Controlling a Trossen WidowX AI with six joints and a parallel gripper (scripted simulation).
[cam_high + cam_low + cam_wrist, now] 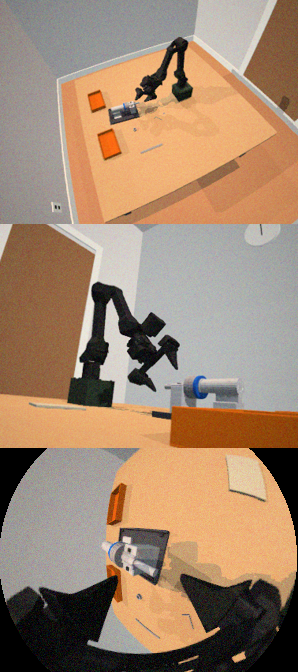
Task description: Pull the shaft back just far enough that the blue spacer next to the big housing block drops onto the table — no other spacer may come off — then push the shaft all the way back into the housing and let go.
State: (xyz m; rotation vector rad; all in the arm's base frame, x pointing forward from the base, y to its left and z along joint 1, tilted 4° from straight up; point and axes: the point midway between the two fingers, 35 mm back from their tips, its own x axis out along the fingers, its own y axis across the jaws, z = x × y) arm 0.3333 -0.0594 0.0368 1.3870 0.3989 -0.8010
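Right now my gripper tip is 90 mm short of the grey shaft, 30 mm to the left of it and 20 mm above it. From my gripper tip the other things lie so: blue spacer 110 mm ahead, 40 mm to the right, 20 mm below; then grey spacer 110 mm ahead, 40 mm to the right, 20 mm below; then fixture 150 mm ahead, 50 mm to the right, 50 mm below.
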